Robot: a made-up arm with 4 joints. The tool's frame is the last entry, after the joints. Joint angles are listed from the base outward.
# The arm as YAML. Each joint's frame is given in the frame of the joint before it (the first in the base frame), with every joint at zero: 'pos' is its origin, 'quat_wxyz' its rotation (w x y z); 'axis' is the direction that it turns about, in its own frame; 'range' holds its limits. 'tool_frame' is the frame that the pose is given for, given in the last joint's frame.
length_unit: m
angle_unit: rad
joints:
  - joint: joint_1
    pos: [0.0, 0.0, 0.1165]
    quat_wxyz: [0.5, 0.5, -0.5, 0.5]
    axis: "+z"
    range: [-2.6, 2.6]
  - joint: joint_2
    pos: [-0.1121, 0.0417, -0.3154]
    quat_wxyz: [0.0, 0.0, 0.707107, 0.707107]
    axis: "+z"
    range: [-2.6, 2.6]
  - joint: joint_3
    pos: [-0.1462, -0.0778, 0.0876]
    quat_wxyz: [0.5, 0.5, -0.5, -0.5]
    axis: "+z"
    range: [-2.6, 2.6]
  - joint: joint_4
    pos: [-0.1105, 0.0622, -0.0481]
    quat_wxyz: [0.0, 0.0, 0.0, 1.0]
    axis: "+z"
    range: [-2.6, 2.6]
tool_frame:
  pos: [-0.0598, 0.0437, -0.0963]
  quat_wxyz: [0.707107, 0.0, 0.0, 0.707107]
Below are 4 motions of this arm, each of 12 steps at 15 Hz.
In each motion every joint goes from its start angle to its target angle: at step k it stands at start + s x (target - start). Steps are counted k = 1, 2, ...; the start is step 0. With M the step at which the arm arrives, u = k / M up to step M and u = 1 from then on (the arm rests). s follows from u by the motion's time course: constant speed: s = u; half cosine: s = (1 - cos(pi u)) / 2; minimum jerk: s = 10 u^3 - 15 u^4 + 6 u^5.
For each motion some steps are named. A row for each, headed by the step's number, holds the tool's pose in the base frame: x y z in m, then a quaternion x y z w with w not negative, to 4 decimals.
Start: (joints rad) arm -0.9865 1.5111 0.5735 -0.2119
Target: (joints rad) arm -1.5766 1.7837 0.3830 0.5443
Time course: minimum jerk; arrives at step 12
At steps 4, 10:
4: -0.1735 0.3173 0.1594 -0.4942 0.5052 0.5047 0.4958
10: -0.1377 0.3125 0.2795 -0.3022 0.6405 0.6862 0.1662

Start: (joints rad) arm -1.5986 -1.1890 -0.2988 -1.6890
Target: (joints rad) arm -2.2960 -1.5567 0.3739 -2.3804
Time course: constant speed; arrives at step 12
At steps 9, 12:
9: -0.1178 0.3022 0.3432 0.3703 -0.6250 0.6205 0.2955
12: -0.0945 0.3120 0.3487 0.3927 -0.5920 0.5906 0.3828

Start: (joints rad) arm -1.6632 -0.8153 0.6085 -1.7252
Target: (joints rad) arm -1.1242 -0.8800 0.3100 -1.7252
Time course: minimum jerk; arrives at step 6
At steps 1, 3, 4, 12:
1: -0.1526 0.2714 0.1736 -0.1304 0.7128 -0.5799 0.3724
3: -0.1743 0.2660 0.1523 -0.0918 0.6582 -0.6263 0.4075
4: -0.1865 0.2639 0.1357 -0.0627 0.6246 -0.6527 0.4243
12: -0.1943 0.2628 0.1221 -0.0396 0.6007 -0.6701 0.4342

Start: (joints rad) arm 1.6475 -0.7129 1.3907 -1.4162
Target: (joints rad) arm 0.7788 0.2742 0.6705 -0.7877
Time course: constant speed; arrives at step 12
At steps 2, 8, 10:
2: 0.0879 0.3517 0.1145 0.2112 -0.6530 0.1705 0.7071
8: 0.0807 0.3320 0.0363 0.0456 -0.5074 -0.0233 0.8602
10: 0.0618 0.3264 0.0134 -0.0263 -0.4468 -0.0699 0.8915

